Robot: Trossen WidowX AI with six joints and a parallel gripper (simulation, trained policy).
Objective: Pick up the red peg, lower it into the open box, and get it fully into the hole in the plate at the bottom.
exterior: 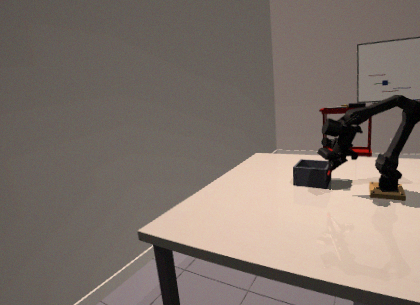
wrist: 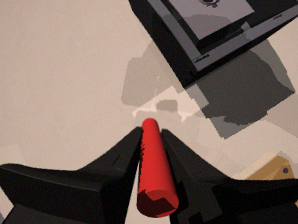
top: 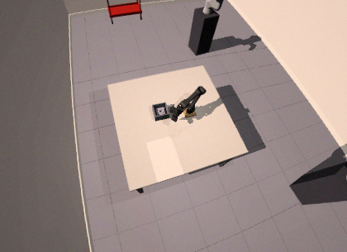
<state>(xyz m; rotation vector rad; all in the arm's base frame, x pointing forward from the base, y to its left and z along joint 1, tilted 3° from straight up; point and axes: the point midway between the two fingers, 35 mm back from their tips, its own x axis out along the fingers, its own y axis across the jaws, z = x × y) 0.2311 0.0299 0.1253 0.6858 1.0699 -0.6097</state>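
The grey plate lies 15 cm to the right of my gripper tip, 7 cm below it and 7 cm ahead of it. From my gripper tip the other things lie so: red peg 2 cm above, 1 cm behind; dark box 15 cm to the right, 9 cm below, 7 cm ahead.
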